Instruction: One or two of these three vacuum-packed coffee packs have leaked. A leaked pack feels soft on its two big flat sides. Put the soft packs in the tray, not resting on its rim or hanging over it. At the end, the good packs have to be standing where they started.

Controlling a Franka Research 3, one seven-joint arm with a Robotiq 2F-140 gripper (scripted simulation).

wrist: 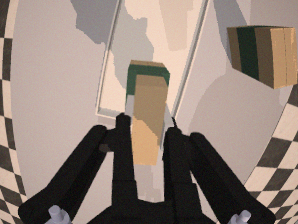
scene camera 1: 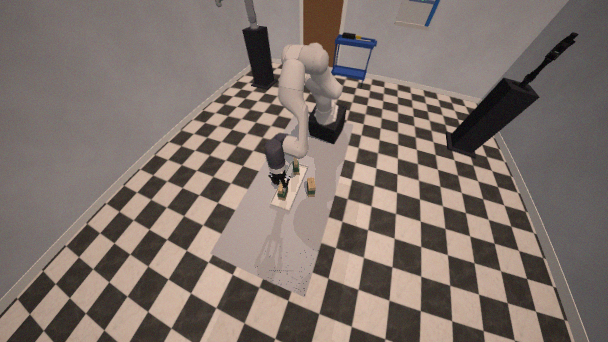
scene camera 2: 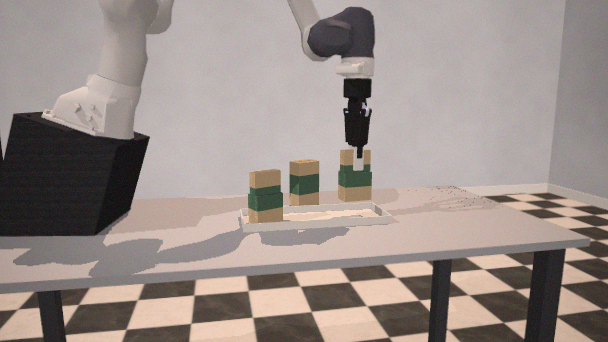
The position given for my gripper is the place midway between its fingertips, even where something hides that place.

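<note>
A white tray (scene camera 2: 350,214) is there for me to see. I can see my gripper (scene camera 2: 355,169) too, and the wrist view gives me another look at the gripper (wrist: 145,107).
</note>
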